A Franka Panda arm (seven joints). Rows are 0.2 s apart.
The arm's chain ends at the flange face. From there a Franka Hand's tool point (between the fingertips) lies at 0.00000 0.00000 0.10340 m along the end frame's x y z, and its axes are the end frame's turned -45 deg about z.
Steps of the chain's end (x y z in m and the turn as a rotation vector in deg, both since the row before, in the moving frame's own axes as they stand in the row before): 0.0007 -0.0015 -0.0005 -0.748 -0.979 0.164; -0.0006 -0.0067 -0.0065 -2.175 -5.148 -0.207; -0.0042 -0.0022 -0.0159 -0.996 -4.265 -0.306; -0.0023 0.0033 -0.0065 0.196 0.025 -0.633; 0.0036 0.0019 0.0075 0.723 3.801 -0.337; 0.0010 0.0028 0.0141 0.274 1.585 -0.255
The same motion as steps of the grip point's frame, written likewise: -0.0006 -0.0009 -0.0005 0.163 -1.221 0.164; -0.0050 -0.0089 -0.0070 2.102 -5.178 -0.207; -0.0081 -0.0087 -0.0162 2.312 -3.720 -0.306; -0.0037 0.0005 -0.0065 0.121 0.156 -0.633; 0.0070 0.0078 0.0073 -2.176 3.199 -0.337; 0.0011 0.0044 0.0141 -0.927 1.315 -0.255
